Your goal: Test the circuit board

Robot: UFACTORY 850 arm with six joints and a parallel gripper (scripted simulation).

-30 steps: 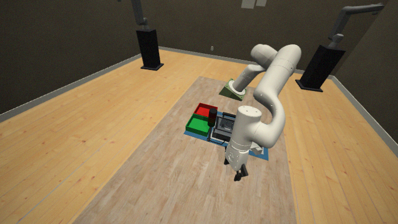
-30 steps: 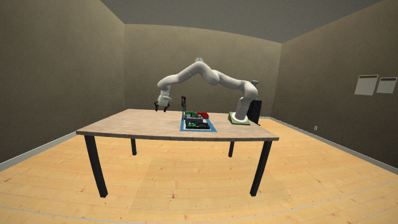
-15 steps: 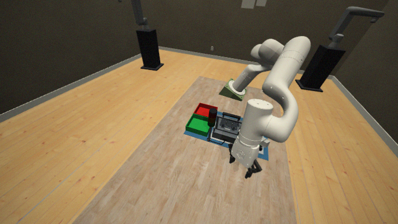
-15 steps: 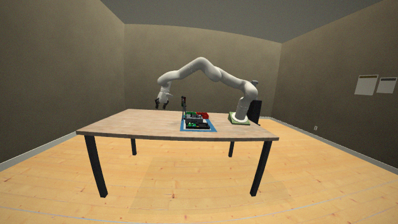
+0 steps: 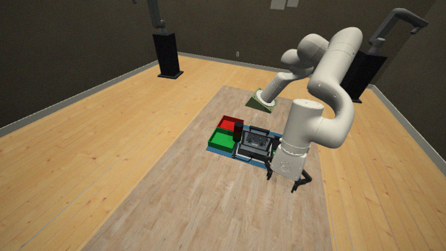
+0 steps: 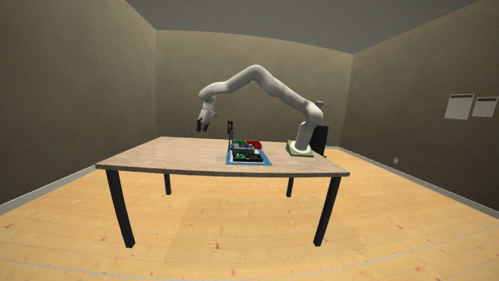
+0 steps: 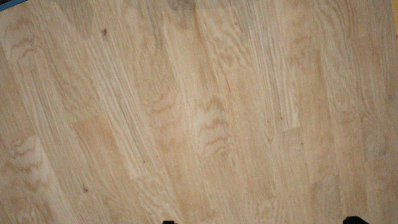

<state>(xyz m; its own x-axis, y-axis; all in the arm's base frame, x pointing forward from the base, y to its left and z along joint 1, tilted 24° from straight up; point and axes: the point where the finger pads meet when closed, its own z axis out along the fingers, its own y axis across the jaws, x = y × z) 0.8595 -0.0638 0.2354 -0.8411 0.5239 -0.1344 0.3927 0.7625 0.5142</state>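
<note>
The green circuit board is 29 cm behind my hand, 18 cm below it and 8 cm to the left of it. Also, from my hand: small black part (41 cm behind, 11 cm below, 2 cm to the right); green bin (34 cm behind, 29 cm to the right, 19 cm below); tester lid (23 cm behind, 10 cm to the right, 2 cm below).
</note>
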